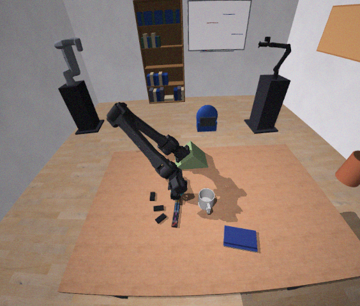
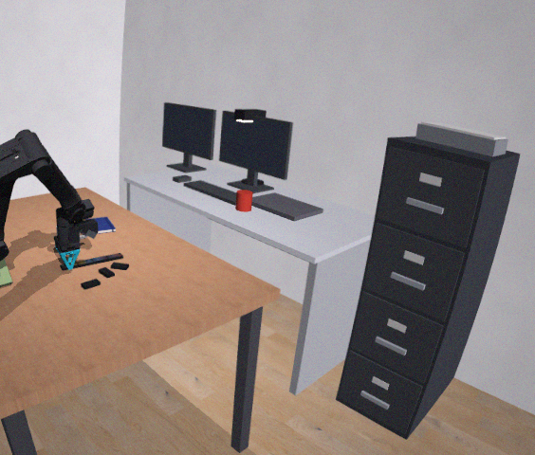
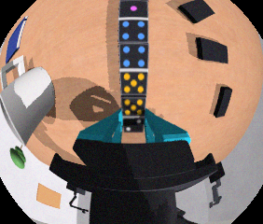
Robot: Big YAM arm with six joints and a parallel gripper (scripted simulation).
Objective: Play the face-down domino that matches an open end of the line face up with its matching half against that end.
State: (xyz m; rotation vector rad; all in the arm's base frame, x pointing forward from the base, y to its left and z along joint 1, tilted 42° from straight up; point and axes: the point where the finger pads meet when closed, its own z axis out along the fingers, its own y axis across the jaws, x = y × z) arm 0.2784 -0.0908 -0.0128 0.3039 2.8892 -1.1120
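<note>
The domino is right at my hand. Round my hand: blue book (290 mm ahead, 270 mm to the left).
</note>
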